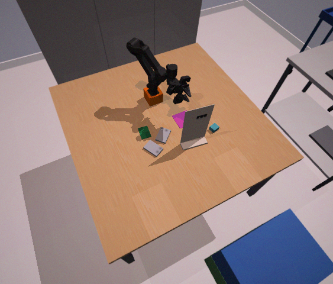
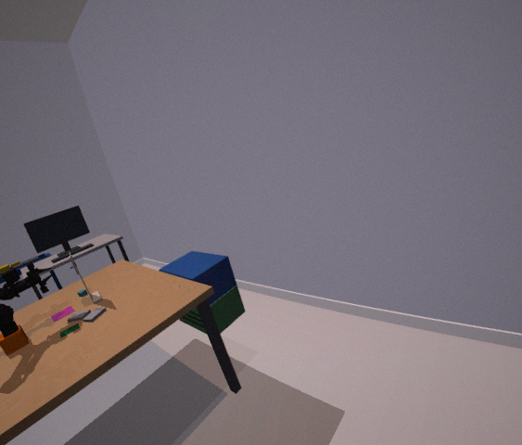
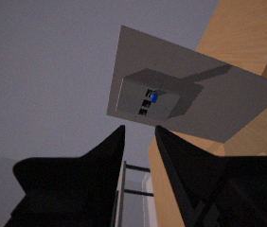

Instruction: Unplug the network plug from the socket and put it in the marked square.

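Right now the network plug is 100 mm ahead of my gripper tip, 10 mm to the right of it and 20 mm below it. From my gripper tip the other things lie so: grey panel: 130 mm ahead, 10 mm to the right, 120 mm below; then magenta marked square: 60 mm behind, 20 mm to the left, 270 mm below.
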